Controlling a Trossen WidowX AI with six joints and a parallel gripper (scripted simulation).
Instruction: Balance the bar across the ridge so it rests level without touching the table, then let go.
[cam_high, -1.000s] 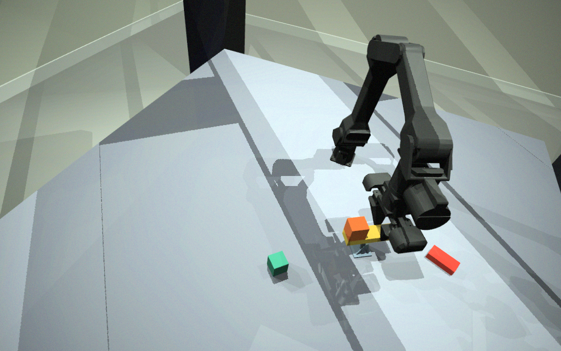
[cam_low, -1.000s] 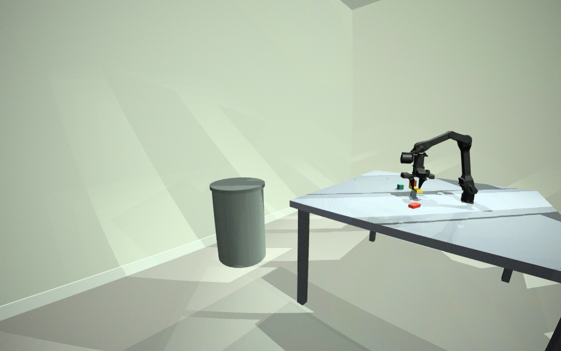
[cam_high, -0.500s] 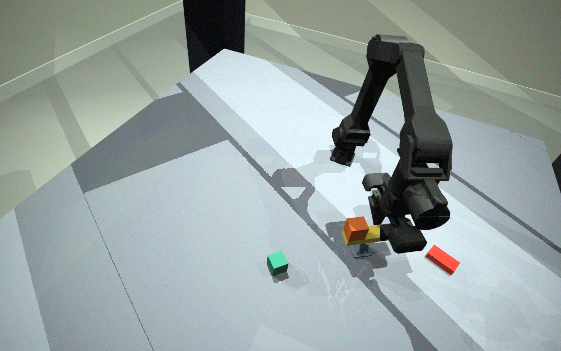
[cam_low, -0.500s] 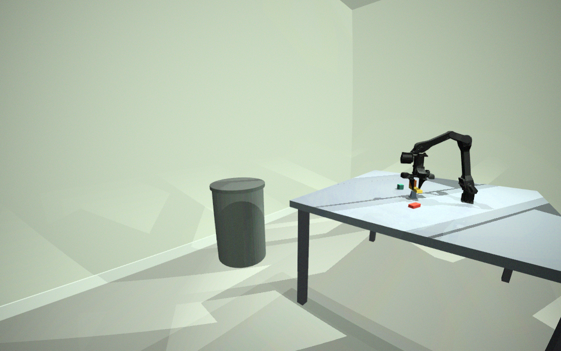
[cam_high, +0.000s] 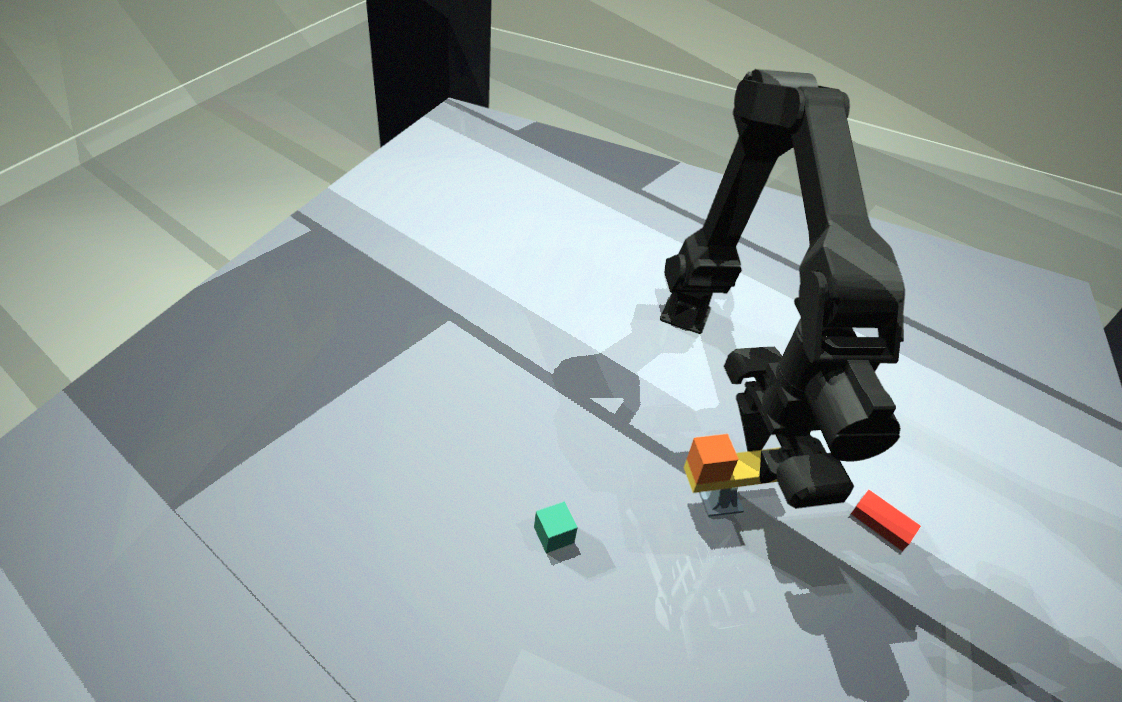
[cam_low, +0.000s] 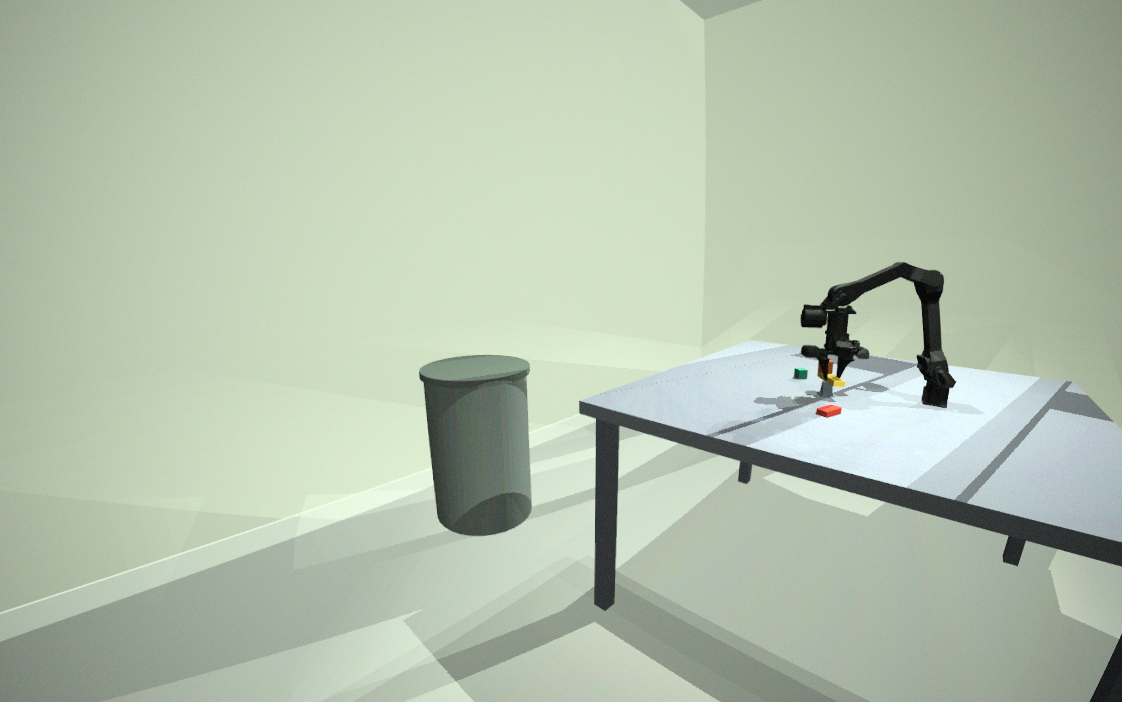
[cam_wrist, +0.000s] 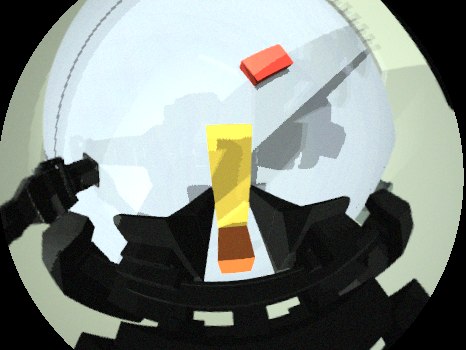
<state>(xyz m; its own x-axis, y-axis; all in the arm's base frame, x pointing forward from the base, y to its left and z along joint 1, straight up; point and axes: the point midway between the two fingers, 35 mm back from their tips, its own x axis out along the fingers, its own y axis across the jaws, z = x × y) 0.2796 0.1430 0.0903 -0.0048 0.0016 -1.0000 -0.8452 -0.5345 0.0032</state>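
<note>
Right now my gripper tip is 20 mm short of the yellow bar, 30 mm to the left of it and 10 mm below it. Also, from my gripper tip: green cube 140 mm ahead, 180 mm to the right, 40 mm below; then red flat block 30 mm behind, 160 mm to the left, 50 mm below.
</note>
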